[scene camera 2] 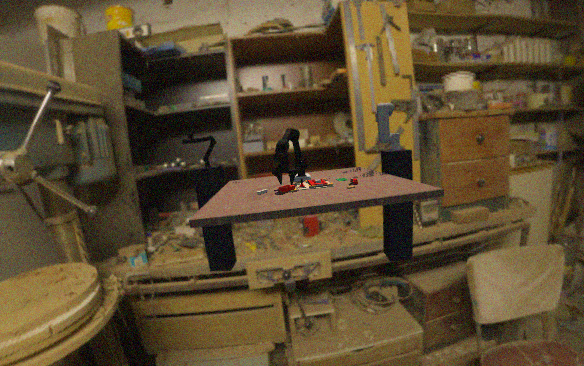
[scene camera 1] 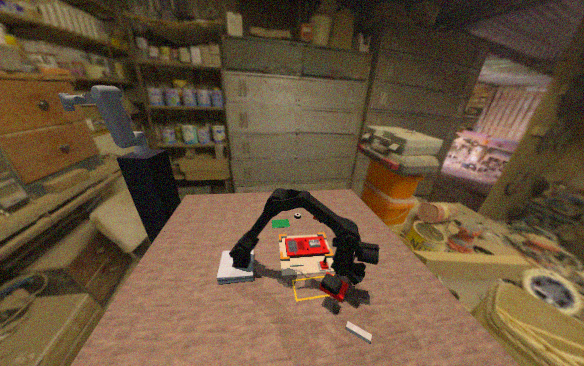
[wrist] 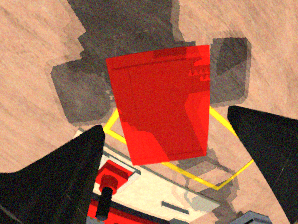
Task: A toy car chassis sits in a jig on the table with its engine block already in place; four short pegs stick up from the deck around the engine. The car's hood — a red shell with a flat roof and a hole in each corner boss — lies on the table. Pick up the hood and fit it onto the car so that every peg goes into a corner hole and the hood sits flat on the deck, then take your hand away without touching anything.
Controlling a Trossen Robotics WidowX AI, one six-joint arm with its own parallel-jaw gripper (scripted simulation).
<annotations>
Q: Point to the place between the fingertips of my gripper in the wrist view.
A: At 166, 121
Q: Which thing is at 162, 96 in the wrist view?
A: A red hood.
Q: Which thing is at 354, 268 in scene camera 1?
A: My gripper.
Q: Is my gripper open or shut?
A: Open.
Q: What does my gripper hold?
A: Nothing.
</annotations>
